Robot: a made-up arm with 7 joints. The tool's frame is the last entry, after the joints.
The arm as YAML. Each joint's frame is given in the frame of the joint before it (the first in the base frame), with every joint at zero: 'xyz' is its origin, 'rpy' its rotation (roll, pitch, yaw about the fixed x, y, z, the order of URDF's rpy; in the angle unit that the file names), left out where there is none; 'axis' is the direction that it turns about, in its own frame. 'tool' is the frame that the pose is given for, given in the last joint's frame.
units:
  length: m
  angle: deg
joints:
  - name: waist
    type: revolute
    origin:
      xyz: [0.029, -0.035, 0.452]
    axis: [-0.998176, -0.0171, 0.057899]
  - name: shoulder
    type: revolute
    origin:
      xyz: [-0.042, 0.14, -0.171]
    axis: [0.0, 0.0, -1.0]
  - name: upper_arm
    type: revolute
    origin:
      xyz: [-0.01, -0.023, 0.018]
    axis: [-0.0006, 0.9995, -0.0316]
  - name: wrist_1
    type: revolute
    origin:
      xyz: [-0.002, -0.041, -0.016]
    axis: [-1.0, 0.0, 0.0]
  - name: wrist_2
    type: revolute
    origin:
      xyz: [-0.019, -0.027, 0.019]
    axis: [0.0, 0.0, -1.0]
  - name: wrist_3
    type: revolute
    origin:
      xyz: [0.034, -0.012, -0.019]
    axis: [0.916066, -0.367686, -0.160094]
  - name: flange
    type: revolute
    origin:
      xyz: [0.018, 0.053, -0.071]
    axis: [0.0, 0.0, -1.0]
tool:
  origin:
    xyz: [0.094, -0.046, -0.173]
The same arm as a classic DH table. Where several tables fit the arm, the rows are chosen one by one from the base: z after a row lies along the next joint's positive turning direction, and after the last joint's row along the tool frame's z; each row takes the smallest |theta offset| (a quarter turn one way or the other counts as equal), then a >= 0, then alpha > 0; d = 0 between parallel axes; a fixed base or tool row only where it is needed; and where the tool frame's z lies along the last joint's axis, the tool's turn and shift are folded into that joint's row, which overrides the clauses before.
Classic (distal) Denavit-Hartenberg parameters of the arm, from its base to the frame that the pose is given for. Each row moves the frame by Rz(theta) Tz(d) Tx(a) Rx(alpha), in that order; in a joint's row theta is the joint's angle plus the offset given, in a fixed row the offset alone. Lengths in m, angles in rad.
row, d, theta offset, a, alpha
base (fixed), 0.4536, -1.5537, 0.0355, 1.5129
waist, 0.0112, 0, -0.1407, 1.6287
shoulder, 0.156, -1.5543, -0.01, 1.5392
upper_arm, -0.0635, 1.5708, 0.0173, -1.5702
wrist_1, 0.021, 1.5392, 0.027, 1.5708
wrist_2, -0.0058, 0.3817, -0.0015, 1.41
wrist_3, 0.0334, 0, -0.0559, -1.41
flange, 0, -1.4974, 0.1047, 3.1416
tool (fixed), -0.2445, 0.4551, 0, 0

